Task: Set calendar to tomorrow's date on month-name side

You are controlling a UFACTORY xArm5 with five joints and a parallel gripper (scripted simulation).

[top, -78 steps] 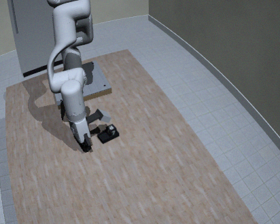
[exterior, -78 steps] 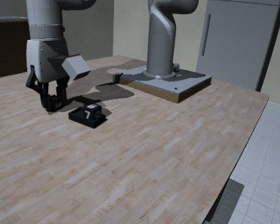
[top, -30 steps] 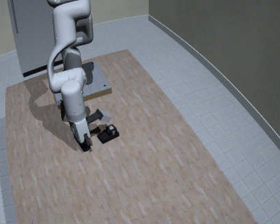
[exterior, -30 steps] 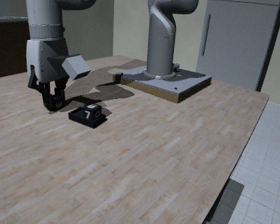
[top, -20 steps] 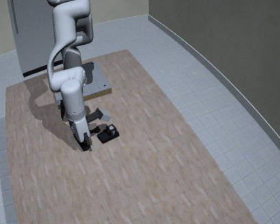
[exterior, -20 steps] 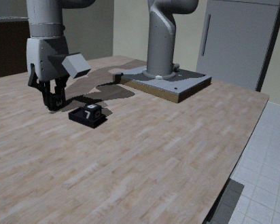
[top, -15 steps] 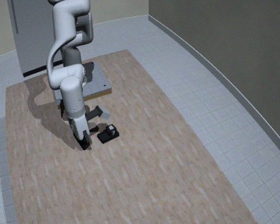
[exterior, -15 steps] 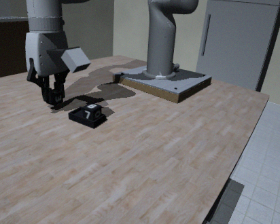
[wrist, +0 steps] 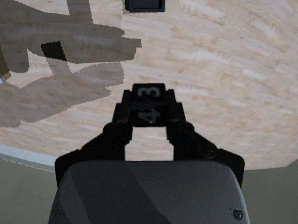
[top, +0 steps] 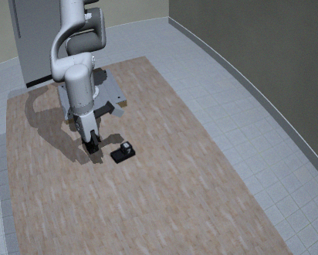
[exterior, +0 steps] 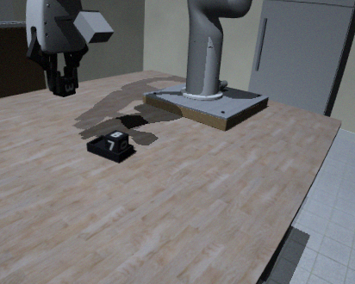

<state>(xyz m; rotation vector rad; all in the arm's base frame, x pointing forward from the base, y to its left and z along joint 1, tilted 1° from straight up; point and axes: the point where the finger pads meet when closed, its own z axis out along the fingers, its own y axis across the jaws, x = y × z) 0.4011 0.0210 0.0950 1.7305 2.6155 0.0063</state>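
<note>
Now: the tray 4 cm behind my hand, 10 cm to the left of it and 11 cm below it.
</note>
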